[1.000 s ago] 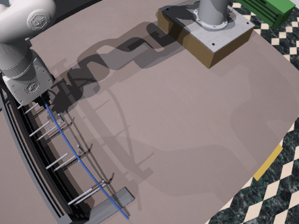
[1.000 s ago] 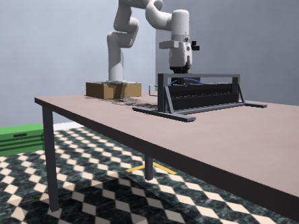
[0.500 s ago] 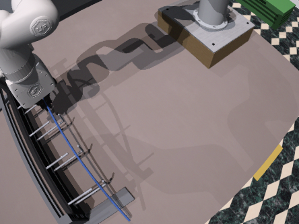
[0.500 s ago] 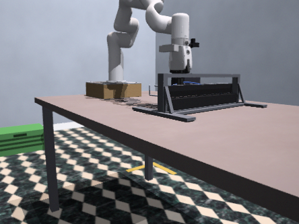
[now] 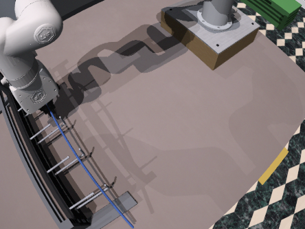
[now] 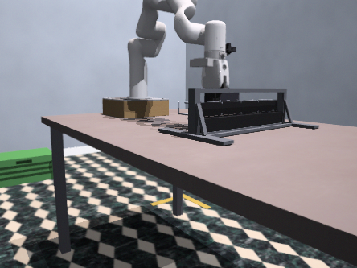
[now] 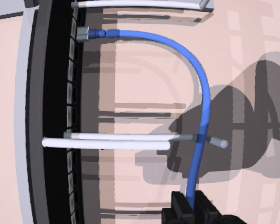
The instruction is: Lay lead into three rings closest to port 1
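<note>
My gripper is now 10 cm short of the rack, 6 cm to the right of it and 2 cm above it.
</note>
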